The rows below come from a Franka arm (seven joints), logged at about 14 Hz.
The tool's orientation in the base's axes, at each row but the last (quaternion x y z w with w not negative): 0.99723 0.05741 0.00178 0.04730; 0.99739 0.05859 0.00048 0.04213; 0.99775 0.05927 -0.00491 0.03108; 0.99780 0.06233 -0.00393 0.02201; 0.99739 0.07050 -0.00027 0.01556; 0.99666 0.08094 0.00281 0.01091; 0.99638 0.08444 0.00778 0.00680; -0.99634 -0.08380 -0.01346 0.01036; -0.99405 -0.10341 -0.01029 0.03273; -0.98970 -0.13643 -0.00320 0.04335; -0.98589 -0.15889 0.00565 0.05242; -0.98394 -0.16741 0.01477 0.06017; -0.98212 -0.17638 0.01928 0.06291
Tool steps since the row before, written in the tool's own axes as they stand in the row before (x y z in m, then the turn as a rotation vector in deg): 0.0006 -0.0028 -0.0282 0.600 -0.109 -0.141; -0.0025 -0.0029 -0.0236 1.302 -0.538 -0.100; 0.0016 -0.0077 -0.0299 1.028 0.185 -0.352; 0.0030 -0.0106 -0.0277 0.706 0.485 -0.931; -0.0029 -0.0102 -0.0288 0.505 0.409 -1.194; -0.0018 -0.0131 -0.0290 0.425 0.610 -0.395; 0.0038 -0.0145 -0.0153 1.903 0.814 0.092; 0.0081 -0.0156 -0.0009 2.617 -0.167 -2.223; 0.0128 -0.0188 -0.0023 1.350 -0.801 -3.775; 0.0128 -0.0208 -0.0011 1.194 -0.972 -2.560; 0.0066 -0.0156 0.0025 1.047 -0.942 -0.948; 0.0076 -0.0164 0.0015 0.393 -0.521 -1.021; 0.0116 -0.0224 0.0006 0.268 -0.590 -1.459
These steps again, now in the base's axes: 0.0000 0.0055 0.0278 0.582 0.190 0.129; -0.0030 0.0046 0.0233 1.230 0.693 0.049; 0.0009 0.0097 0.0293 1.045 -0.040 0.349; 0.0018 0.0121 0.0272 0.766 -0.352 0.944; -0.0044 0.0106 0.0285 0.556 -0.297 1.205; -0.0041 0.0133 0.0287 0.515 -0.525 0.410; 0.0011 0.0151 0.0151 2.014 -0.483 -0.053; 0.0054 0.0167 0.0014 2.496 0.550 2.300; 0.0086 0.0208 0.0038 1.104 0.805 3.853; 0.0067 0.0233 0.0031 0.901 1.032 2.655; 0.0013 0.0171 -0.0008 0.726 1.122 1.048; 0.0017 0.0180 0.0005 0.250 0.502 1.074; 0.0031 0.0249 0.0021 0.136 0.472 1.519
